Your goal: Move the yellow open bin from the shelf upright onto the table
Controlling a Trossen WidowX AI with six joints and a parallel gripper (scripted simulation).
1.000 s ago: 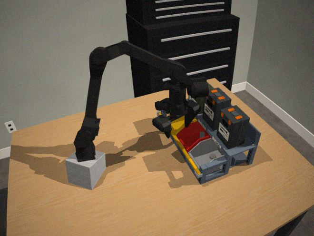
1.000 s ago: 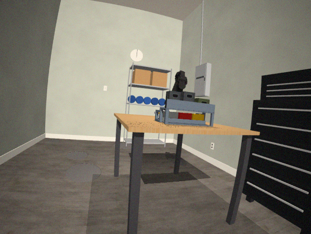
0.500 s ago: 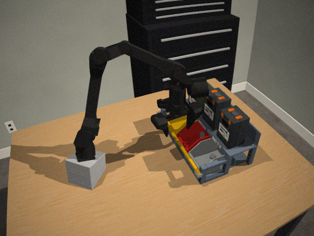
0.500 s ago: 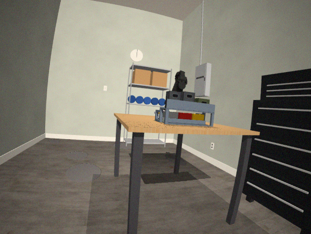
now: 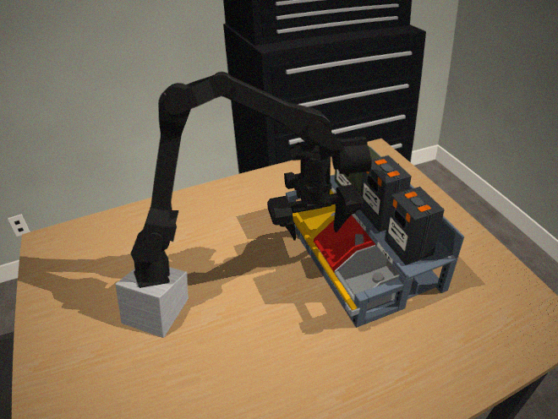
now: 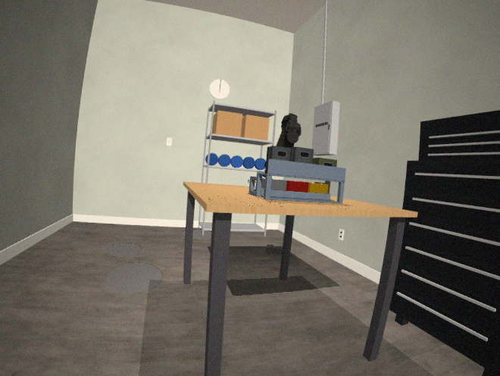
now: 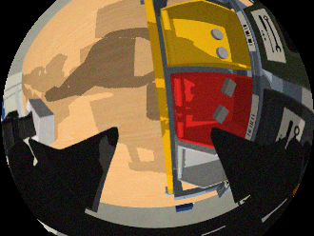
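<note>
Now: hand 80 mm above the long yellow strip. Also, from my hand: red bin: 90 mm below, 90 mm ahead, 10 mm to the right; grey bin: 120 mm to the right, 90 mm below, 80 mm ahead; yellow open bin: 110 mm to the left, 90 mm below, 90 mm ahead.
</note>
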